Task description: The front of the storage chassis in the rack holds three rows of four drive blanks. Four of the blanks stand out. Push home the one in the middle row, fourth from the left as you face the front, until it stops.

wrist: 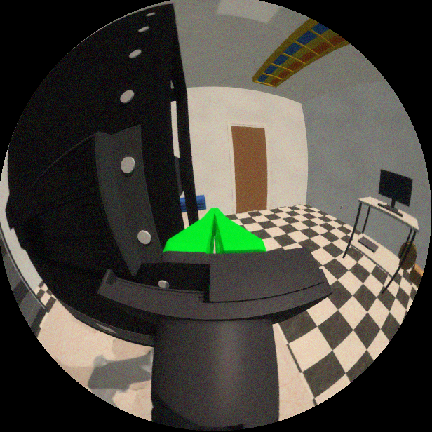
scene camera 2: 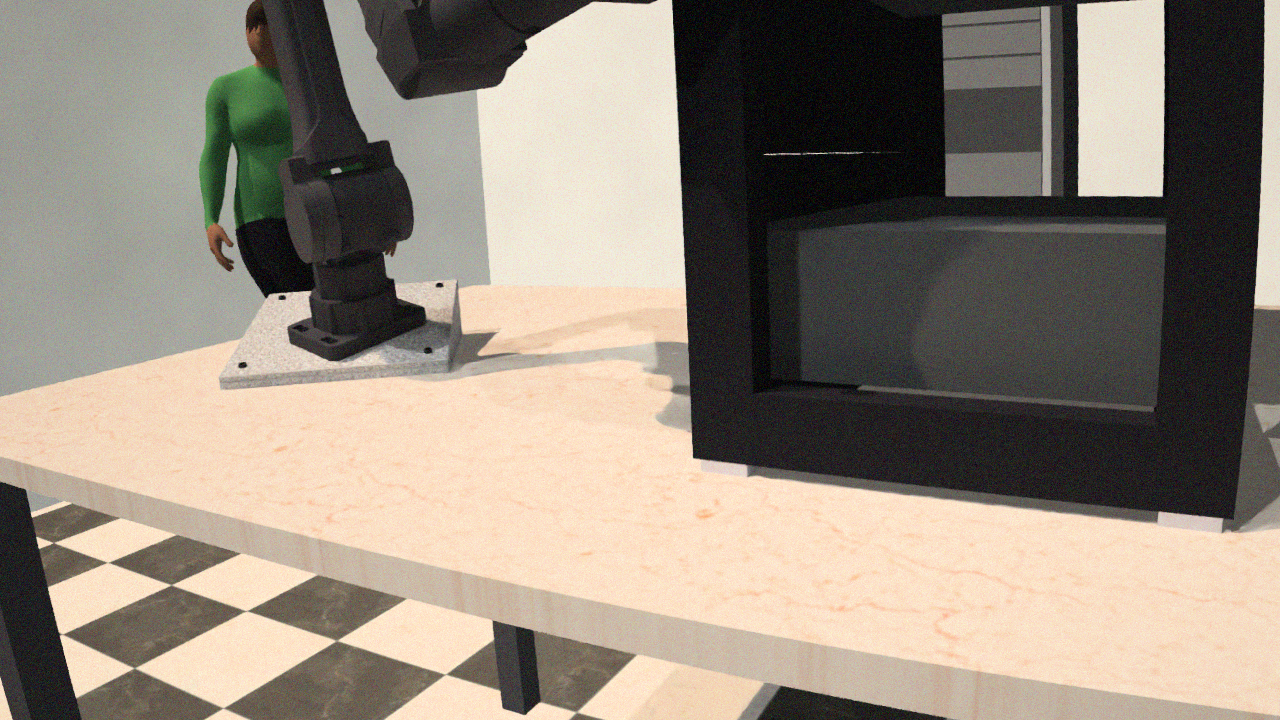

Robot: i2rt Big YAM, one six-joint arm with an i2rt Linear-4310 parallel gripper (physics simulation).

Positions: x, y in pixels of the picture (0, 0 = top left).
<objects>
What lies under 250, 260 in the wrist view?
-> My gripper.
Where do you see a black rack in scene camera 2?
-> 807, 275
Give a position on a black rack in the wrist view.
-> At 98, 186
</objects>
